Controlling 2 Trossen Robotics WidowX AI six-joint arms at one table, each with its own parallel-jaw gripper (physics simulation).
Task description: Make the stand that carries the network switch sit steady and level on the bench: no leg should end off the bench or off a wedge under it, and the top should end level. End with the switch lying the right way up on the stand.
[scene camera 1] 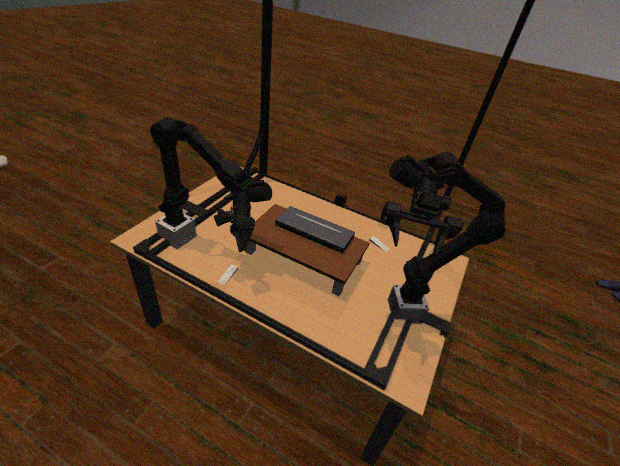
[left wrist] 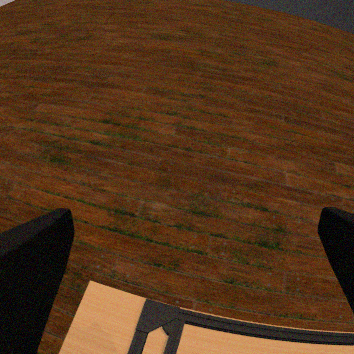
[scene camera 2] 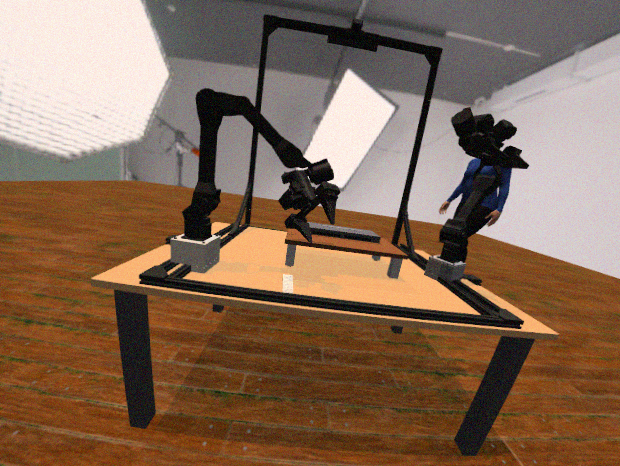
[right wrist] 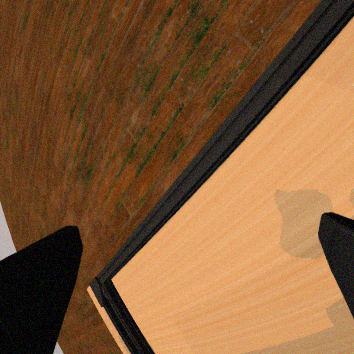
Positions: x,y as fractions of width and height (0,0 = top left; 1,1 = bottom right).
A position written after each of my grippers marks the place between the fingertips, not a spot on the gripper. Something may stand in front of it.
My left gripper shows in scene camera 1 (0.67,0.54), in the left wrist view (0.57,0.63) and in scene camera 2 (0.84,0.35); in the right wrist view it is out of frame. My right gripper shows in scene camera 1 (0.39,0.54), in scene camera 2 (0.52,0.50) and in the right wrist view (0.57,0.66); in the left wrist view it is out of frame.
